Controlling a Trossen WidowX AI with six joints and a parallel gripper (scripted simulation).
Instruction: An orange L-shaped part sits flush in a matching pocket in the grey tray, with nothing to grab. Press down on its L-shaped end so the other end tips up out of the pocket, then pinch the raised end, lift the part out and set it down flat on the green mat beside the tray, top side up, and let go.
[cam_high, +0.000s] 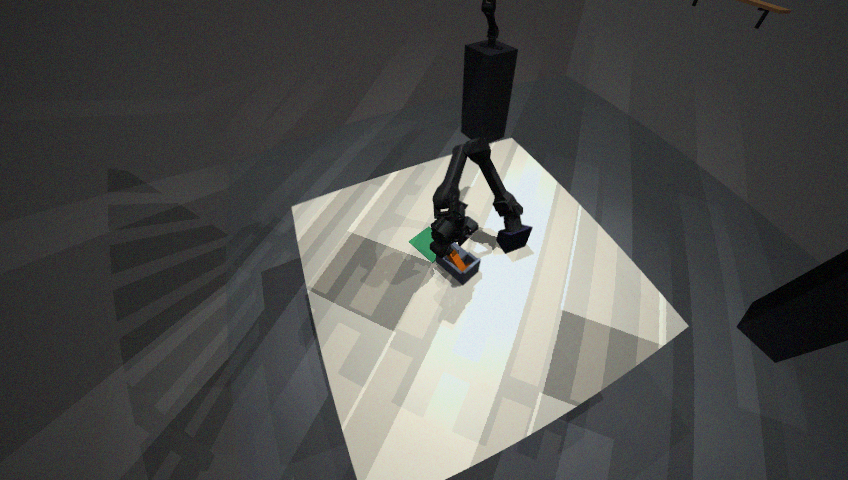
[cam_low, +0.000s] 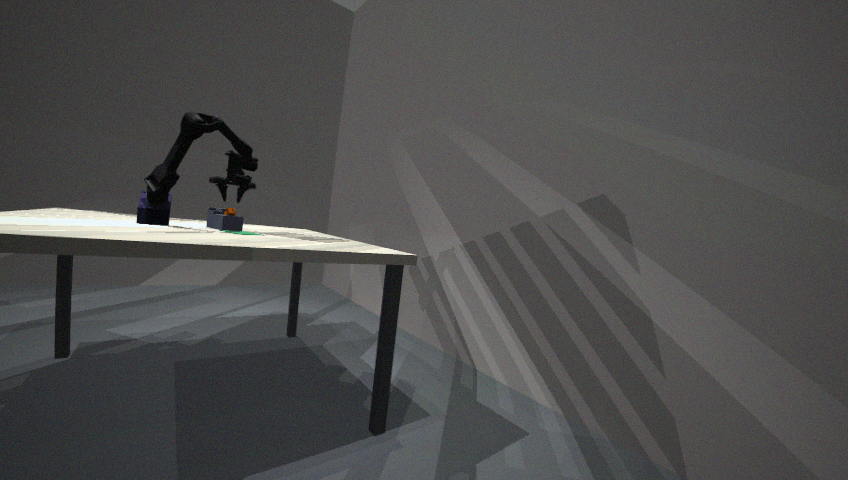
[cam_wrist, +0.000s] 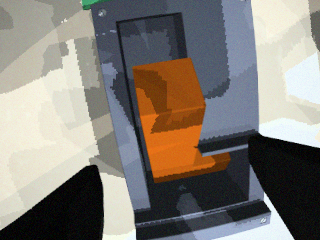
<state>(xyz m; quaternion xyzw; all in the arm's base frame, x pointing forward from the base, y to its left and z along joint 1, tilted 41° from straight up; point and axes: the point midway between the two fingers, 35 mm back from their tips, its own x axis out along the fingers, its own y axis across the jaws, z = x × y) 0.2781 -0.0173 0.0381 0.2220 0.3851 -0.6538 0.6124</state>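
Right now the orange L-shaped part is 30 mm behind my gripper tip, 30 mm to the left of it and 80 mm below it. The rest, counted from my gripper tip: green mat 10 mm ahead, 150 mm to the right, 140 mm below.
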